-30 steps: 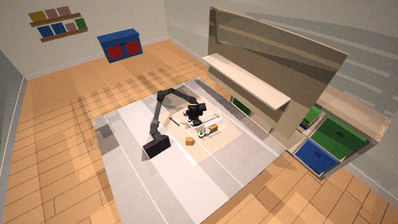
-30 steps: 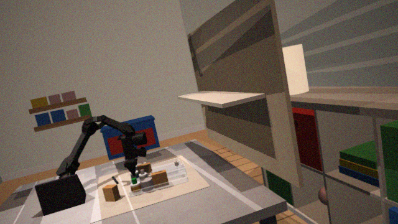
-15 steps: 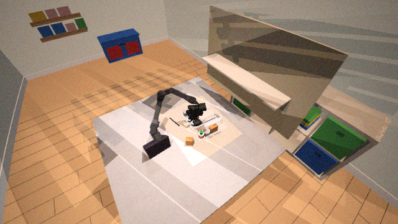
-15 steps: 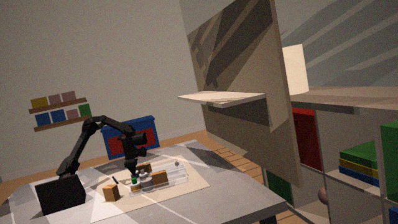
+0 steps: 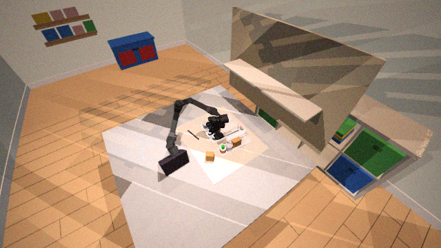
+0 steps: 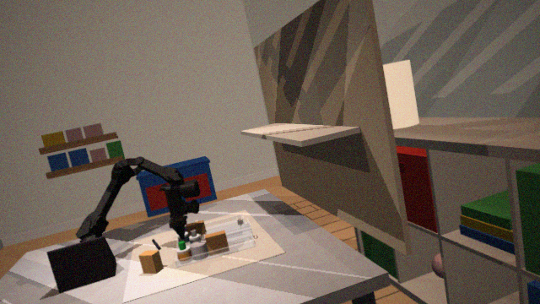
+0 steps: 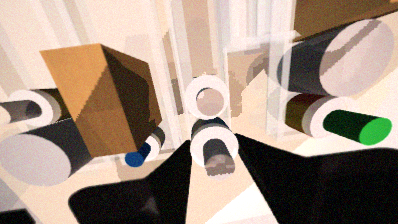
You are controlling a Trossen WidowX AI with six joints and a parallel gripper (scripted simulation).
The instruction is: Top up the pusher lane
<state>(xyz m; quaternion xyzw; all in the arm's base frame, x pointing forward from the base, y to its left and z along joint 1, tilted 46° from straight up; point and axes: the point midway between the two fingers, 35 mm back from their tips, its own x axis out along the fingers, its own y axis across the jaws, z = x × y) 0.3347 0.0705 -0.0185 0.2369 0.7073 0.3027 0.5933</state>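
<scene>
Right now the beige mat is 50 mm below my gripper tip, 50 mm ahead of it and 10 mm to the left of it. From my gripper tip the other things lie so: clear rack (150 mm ahead, 30 mm below, 20 mm to the right); then thin black stick (140 mm to the left, 140 mm behind, 40 mm below); then white shelf (500 mm ahead, 320 mm above, 60 mm to the left).
</scene>
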